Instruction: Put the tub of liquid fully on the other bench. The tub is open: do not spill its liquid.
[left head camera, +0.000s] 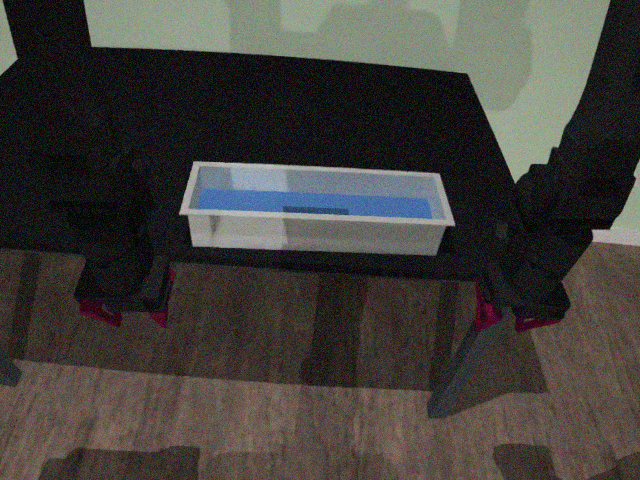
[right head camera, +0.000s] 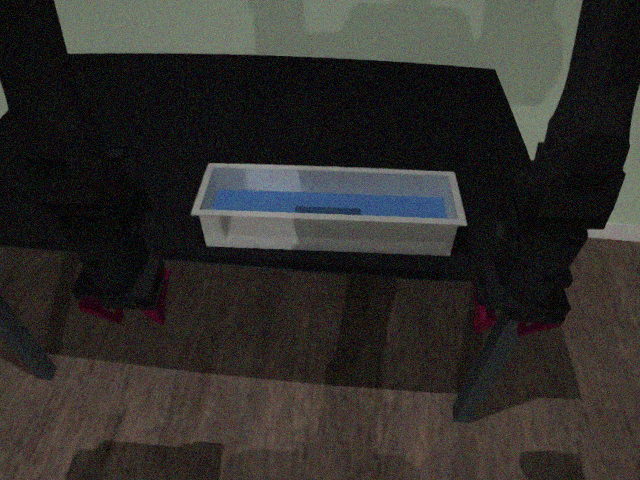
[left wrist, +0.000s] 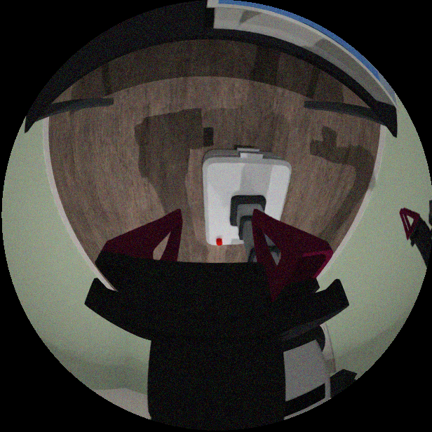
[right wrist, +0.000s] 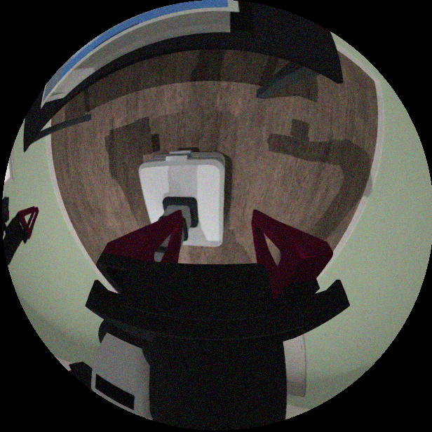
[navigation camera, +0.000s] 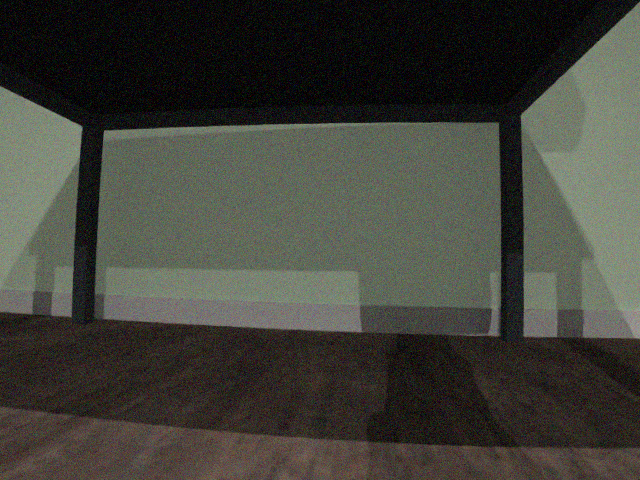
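The white open tub (left head camera: 315, 236) (right head camera: 330, 235) (left wrist: 280, 25) (right wrist: 165, 30) stands upright on the black bench (left head camera: 310, 113) (right head camera: 310, 113) (navigation camera: 310, 51), close to its front edge. Blue liquid shows inside, below the rim. A strip of bench shows in front of the tub's base. My left gripper (left head camera: 139, 322) (right head camera: 142, 319) (left wrist: 216, 215) is partly open and empty, in front of the bench edge and left of the tub. My right gripper (left head camera: 499, 329) (right head camera: 500, 332) (right wrist: 217, 215) is partly open and empty, in front of the edge and right of the tub. Neither touches the tub. A second bench does not show.
The bench's dark legs (left head camera: 465, 361) (right head camera: 485, 372) (navigation camera: 511, 227) stand on the wooden floor (left head camera: 248, 413) (navigation camera: 206, 454). A green wall (left head camera: 170, 25) (navigation camera: 299, 196) is behind the bench. My white base (left wrist: 220, 185) (right wrist: 210, 190) is on the floor in front of it.
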